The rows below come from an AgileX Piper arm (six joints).
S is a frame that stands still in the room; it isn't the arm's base.
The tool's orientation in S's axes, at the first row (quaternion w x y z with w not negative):
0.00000 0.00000 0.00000 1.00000
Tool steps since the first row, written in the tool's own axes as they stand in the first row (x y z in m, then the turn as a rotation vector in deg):
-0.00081 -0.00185 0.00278 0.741 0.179 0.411
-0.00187 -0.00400 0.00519 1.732 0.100 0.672
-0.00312 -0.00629 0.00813 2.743 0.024 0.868
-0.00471 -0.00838 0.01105 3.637 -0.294 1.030
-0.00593 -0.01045 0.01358 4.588 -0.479 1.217
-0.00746 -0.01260 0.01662 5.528 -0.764 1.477
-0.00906 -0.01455 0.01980 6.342 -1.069 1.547
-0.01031 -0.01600 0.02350 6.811 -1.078 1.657
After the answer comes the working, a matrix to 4 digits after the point.
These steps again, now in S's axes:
0.00081 0.00185 0.00278 -0.741 -0.179 0.411
0.00187 0.00400 0.00519 -1.732 -0.100 0.672
0.00312 0.00629 0.00813 -2.743 -0.024 0.868
0.00471 0.00838 0.01105 -3.637 0.294 1.030
0.00593 0.01045 0.01358 -4.588 0.479 1.217
0.00746 0.01260 0.01662 -5.528 0.764 1.477
0.00906 0.01455 0.01980 -6.342 1.069 1.547
0.01031 0.01600 0.02350 -6.811 1.078 1.657

The tool's axes in the first row as the columns of a matrix, in S's axes (rounded; the answer above uses it unrounded):
-1.0000 0.0000 0.0000
0.0000 -1.0000 0.0000
0.0000 0.0000 1.0000

